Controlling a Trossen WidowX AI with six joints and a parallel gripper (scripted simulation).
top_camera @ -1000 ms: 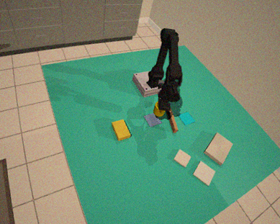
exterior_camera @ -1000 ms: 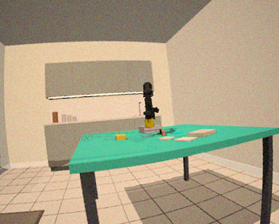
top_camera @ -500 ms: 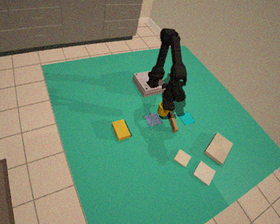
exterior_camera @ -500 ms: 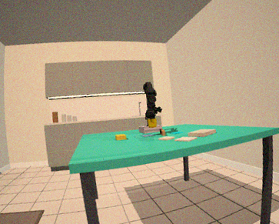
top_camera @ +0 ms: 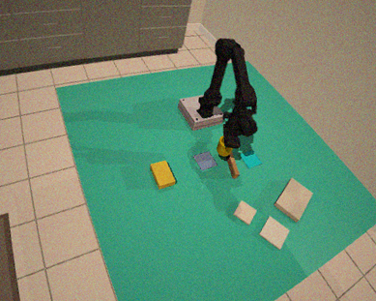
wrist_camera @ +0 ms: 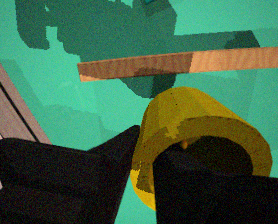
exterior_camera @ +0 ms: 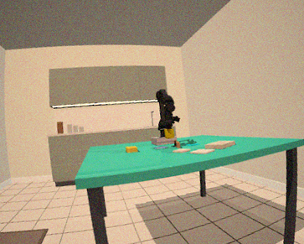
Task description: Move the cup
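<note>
My gripper tip is 90 mm short of the cyan pad, 130 mm to the right of it and 100 mm above it. Also, from my gripper tip: wooden bar 50 mm ahead, 30 mm to the left, 90 mm below; yellow cup 20 mm ahead, 20 mm to the right; pale blue pad 80 mm to the right, 100 mm below.
</note>
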